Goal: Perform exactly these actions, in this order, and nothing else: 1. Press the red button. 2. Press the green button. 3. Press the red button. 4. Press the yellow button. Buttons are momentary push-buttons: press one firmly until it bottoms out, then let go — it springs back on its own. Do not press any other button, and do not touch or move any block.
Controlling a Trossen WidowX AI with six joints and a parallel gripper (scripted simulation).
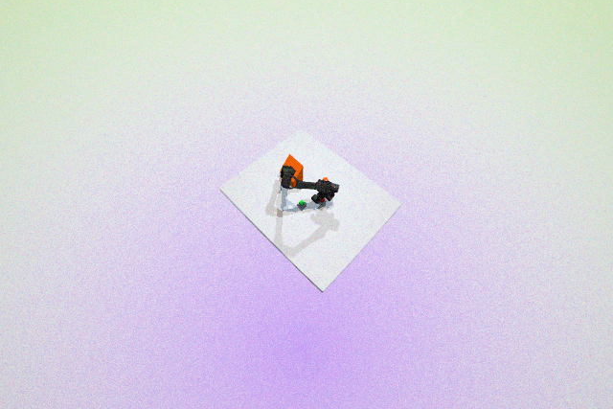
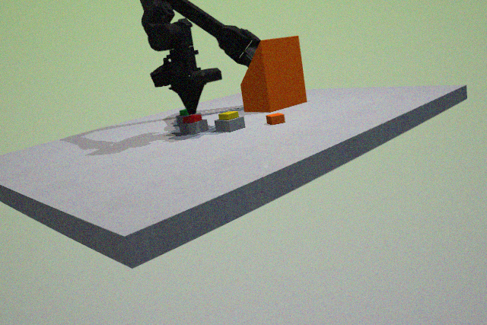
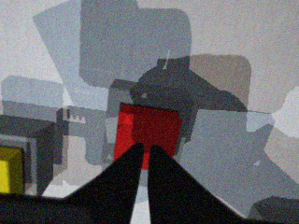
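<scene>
Now: the red button 10 mm below my gripper tip. From my gripper tip the other things lie so: yellow button (40 mm behind, 80 mm to the left, 10 mm below); then green button (80 mm behind, 130 mm to the right, 10 mm below); then small orange block (120 mm behind, 150 mm to the left, 30 mm below).
</scene>
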